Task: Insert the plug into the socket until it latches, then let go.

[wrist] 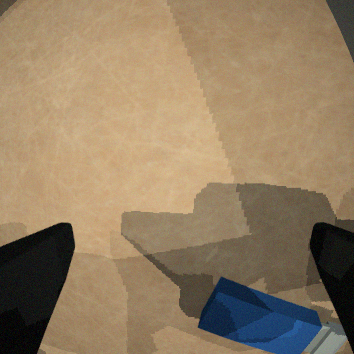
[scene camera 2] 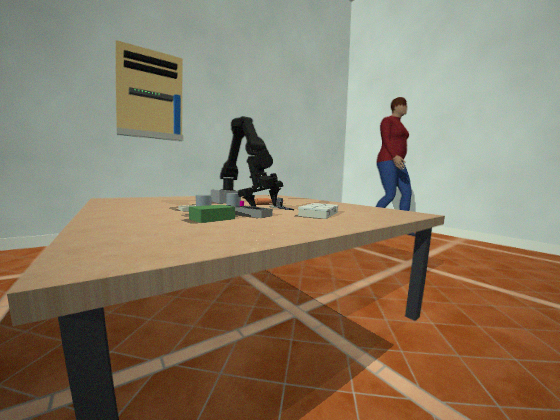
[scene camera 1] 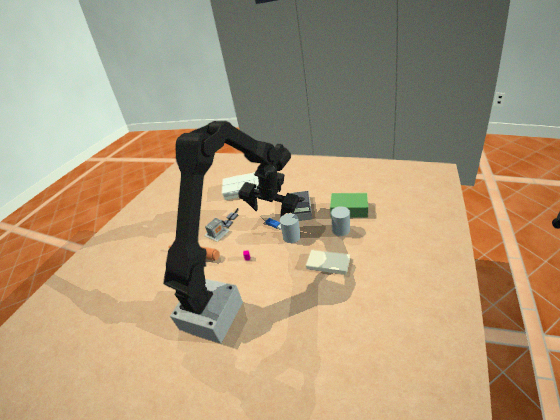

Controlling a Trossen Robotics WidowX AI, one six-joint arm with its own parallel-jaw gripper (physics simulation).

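Seen in the pictures: gripper, fingertip midpoint: (wrist: 195,237) (scene camera 1: 269,214); arm's base, link origin: (scene camera 2: 228,190) (scene camera 1: 196,300).
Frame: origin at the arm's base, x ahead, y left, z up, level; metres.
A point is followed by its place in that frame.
A blue plug-like block (scene camera 1: 272,223) {y -0.048, x 0.365, z -0.053 m} (wrist: 260,317) {y -0.045, x 0.379, z -0.052 m} with a pale metal end lies on the table. A grey housing (scene camera 1: 215,228) {y 0.115, x 0.284, z -0.030 m} with an orange-brown face, which looks like the socket, stands on a light base to its left. A dark grey jointed piece (scene camera 1: 232,217) {y 0.108, x 0.377, z -0.059 m} lies at the housing's far right side; I cannot tell whether it is joined to the housing. My gripper (scene camera 1: 271,209) {y -0.018, x 0.411, z -0.054 m} (scene camera 2: 262,205) {y -0.018, x 0.411, z -0.054 m} (wrist: 195,237) {y -0.018, x 0.411, z -0.054 m} is wide open and empty, low above the table. In the wrist view the blue block shows at the bottom, nearer the right finger, and its metal end is partly hidden.
Two grey cylinders (scene camera 1: 290,228) {y -0.137, x 0.302, z -0.007 m} (scene camera 1: 340,221) {y -0.272, x 0.357, z -0.007 m} stand right of the blue block. A dark grey box (scene camera 1: 304,211) {y -0.141, x 0.423, z -0.037 m} and green block (scene camera 1: 349,202) {y -0.278, x 0.474, z -0.024 m} (scene camera 2: 212,213) {y -0.290, x 0.531, z -0.039 m} lie behind. A white box (scene camera 1: 240,186) {y 0.142, x 0.526, z -0.031 m} (scene camera 2: 318,210) {y 0.062, x 0.629, z -0.037 m}, pale slab (scene camera 1: 325,261) {y -0.255, x 0.235, z -0.049 m}, magenta cube (scene camera 1: 246,255) {y -0.030, x 0.206, z -0.044 m} and orange cylinder (scene camera 1: 212,254) {y 0.069, x 0.181, z -0.036 m} are around.
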